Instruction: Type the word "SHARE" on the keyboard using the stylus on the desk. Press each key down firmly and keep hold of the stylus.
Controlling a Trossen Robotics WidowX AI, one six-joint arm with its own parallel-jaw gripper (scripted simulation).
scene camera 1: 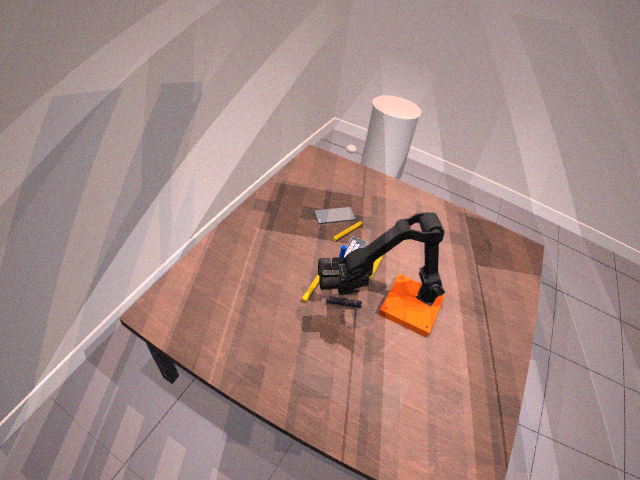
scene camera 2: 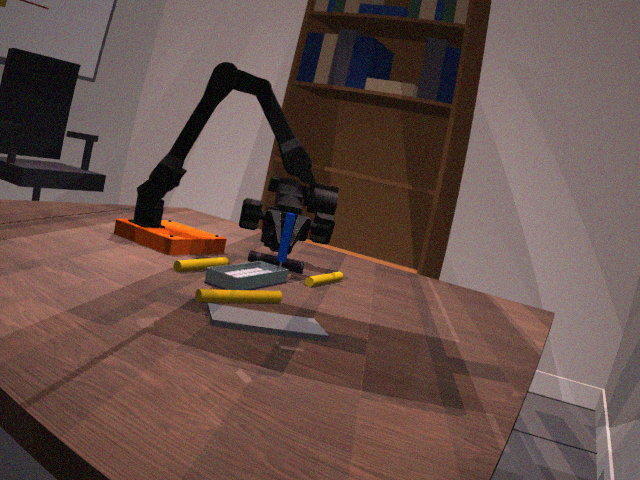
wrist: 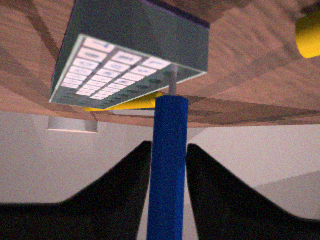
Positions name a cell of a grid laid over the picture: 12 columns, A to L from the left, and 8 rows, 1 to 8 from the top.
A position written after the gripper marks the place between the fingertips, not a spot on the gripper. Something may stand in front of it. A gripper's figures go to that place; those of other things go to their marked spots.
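Labels:
Lens distances: the gripper (scene camera 2: F5), 1050 mm from the lens; a flat grey slab (scene camera 2: E6), 740 mm from the lens.

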